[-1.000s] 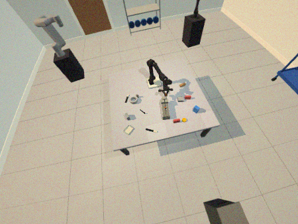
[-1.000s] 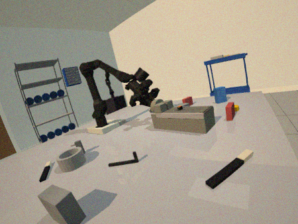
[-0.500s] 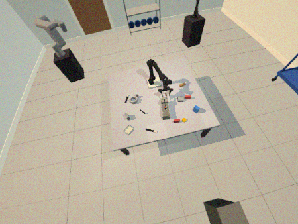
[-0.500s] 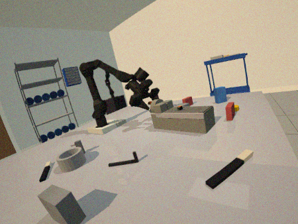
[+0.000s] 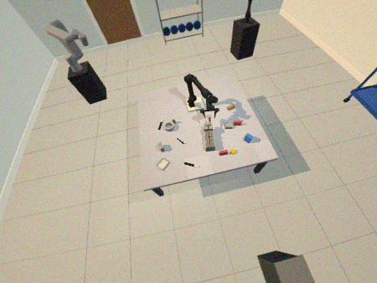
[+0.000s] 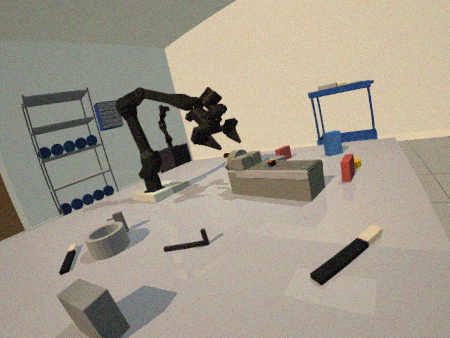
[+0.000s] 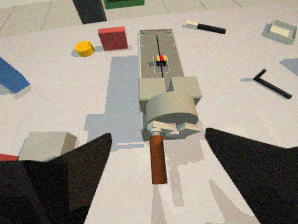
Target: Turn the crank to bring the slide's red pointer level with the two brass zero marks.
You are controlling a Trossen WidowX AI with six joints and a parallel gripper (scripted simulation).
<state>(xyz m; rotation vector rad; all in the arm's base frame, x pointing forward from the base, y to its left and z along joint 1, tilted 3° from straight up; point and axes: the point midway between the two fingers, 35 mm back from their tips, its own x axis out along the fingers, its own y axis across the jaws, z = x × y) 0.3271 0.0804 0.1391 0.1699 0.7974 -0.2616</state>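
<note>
Right now the brown crank handle is 30 mm below my gripper tip, 20 mm behind it and 10 mm to the left of it. The rest, counted from my gripper tip: yellow disc 360 mm ahead, 130 mm below, 90 mm to the left; red pointer 150 mm ahead, 70 mm to the right, 60 mm below; black l-shaped piece 340 mm to the right, 130 mm below, 70 mm ahead.
</note>
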